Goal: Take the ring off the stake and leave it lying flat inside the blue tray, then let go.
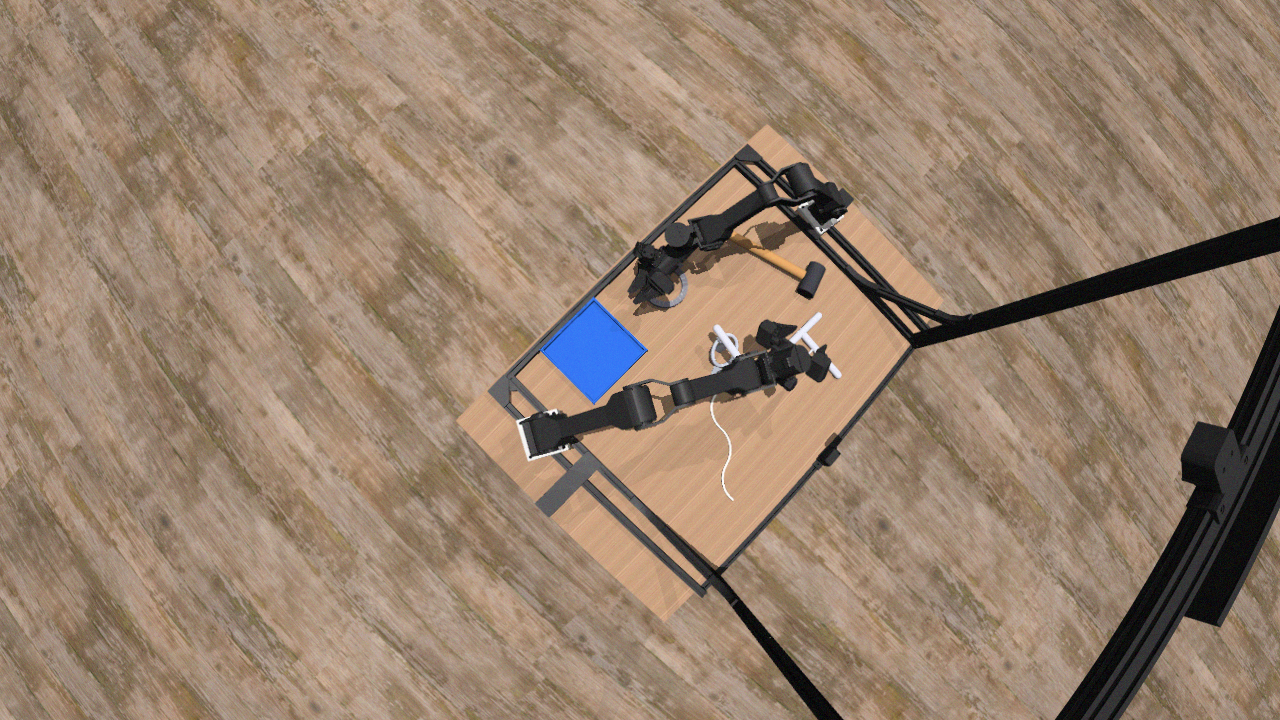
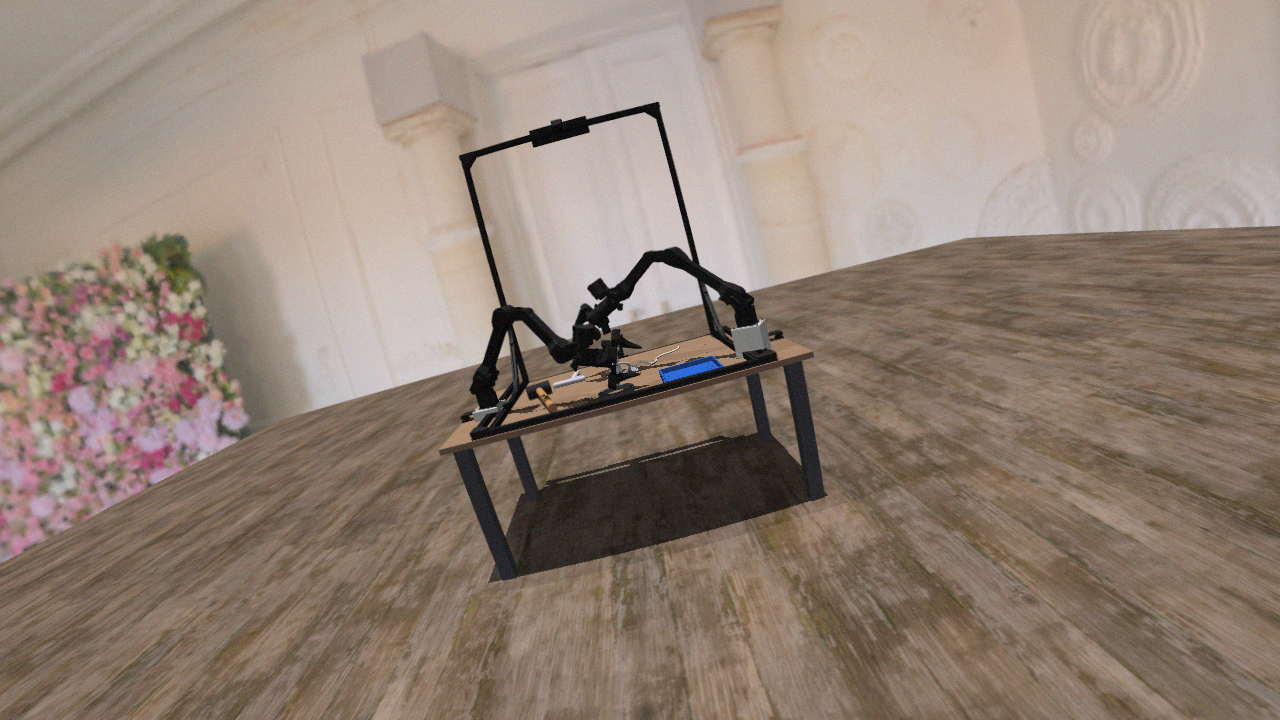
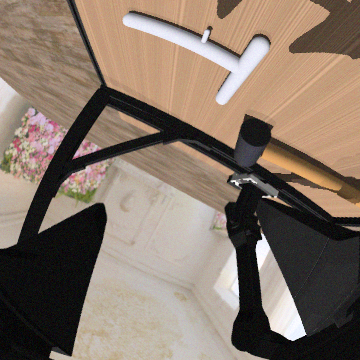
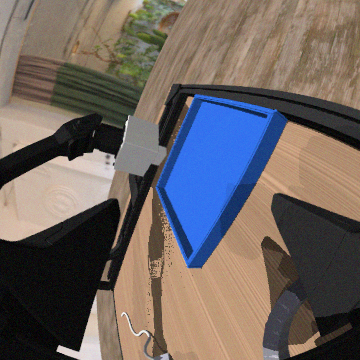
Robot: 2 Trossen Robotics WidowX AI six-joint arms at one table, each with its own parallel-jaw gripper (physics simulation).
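Places are measured from the left arm's base along level axes (x ahead, y left, z up), in metres.
Pixels of known places: left gripper, fingertip midpoint: [image 1: 811, 336] [image 3: 183, 208]; right gripper, fingertip midpoint: [image 1: 631, 297] [image 2: 641, 360] [image 4: 197, 204]; left arm's base, link origin: [image 1: 542, 435] [image 2: 748, 324] [image 4: 120, 141]; right arm's base, link origin: [image 1: 821, 211] [image 2: 489, 405] [image 3: 252, 188].
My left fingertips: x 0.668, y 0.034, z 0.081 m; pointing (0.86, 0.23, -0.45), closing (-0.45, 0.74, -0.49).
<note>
For each thing: its top centre in the pictures, then the offset to it from my left fingertips. "spot": a spot on its surface instead.
- thin pale ring, surface spot: [image 1: 712, 352] spot: dx -0.212, dy +0.041, dz -0.128 m
- white stake, top centre: [image 1: 732, 347] dx -0.174, dy +0.034, dz -0.074 m
- blue tray, top centre: [image 4: 191, 162] [image 1: 593, 349] [image 2: 689, 367] dx -0.492, dy +0.135, dz -0.159 m
- larger grey ring, top centre: [image 4: 334, 348] [image 1: 665, 284] [image 2: 615, 389] dx -0.266, dy +0.248, dz -0.167 m
- hammer, top centre: [image 3: 313, 190] [image 1: 770, 251] [image 2: 542, 389] dx +0.027, dy +0.253, dz -0.132 m
- white T-shaped piece, top centre: [image 3: 178, 50] [image 1: 824, 350] [image 2: 571, 374] dx +0.098, dy -0.039, dz -0.162 m
- white cord, surface spot: [image 1: 729, 452] [image 4: 131, 329] spot: dx -0.235, dy -0.215, dz -0.177 m
A thin pale ring [image 1: 712, 352] appears looped around a white stake [image 1: 725, 340] near the table's centre, partly under the left arm. The blue tray [image 1: 593, 351] [image 2: 691, 368] [image 4: 210, 165] looks empty. My right gripper [image 1: 651, 291] [image 2: 615, 360] [image 4: 197, 204] is open and empty, low over a larger grey ring [image 1: 683, 290] [image 4: 275, 320] that lies flat on the table; its fingers partly hide that ring. My left gripper [image 1: 808, 372] [image 2: 583, 315] [image 3: 183, 208] is open and empty, raised beyond the stake.
A hammer [image 1: 774, 258] [image 3: 305, 169] lies beside the right arm. A white T-shaped piece [image 1: 807, 336] [image 3: 187, 40] lies near my left gripper. A white cord [image 1: 729, 452] [image 4: 131, 327] trails from the stake. A dark frame edges the table; the left arm crosses above it.
</note>
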